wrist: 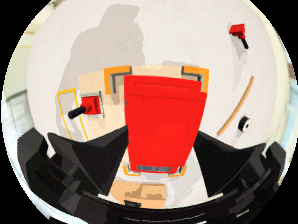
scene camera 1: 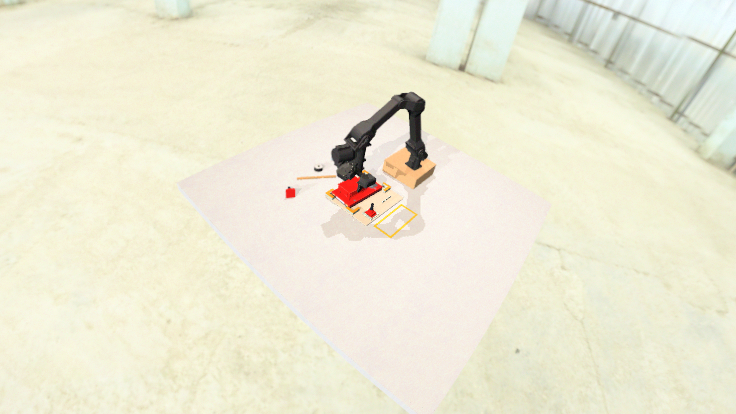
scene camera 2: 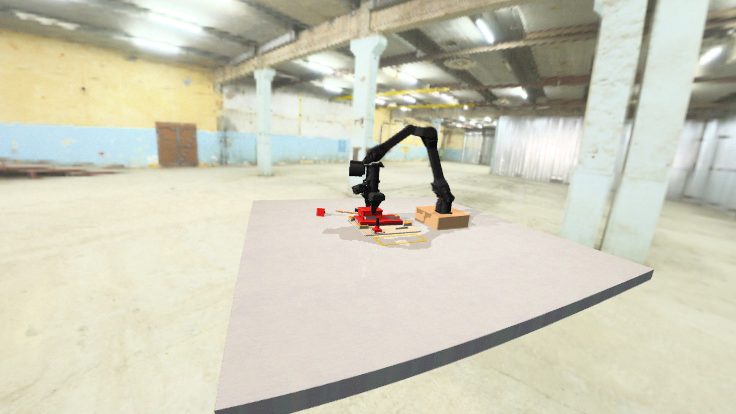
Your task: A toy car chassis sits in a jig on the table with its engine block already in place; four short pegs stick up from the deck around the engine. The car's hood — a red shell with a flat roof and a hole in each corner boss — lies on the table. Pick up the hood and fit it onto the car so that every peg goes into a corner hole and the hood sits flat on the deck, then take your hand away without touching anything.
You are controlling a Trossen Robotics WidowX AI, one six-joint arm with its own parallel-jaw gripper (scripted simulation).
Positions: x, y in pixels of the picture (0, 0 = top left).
my gripper: holds a red hood (wrist: 163, 122)
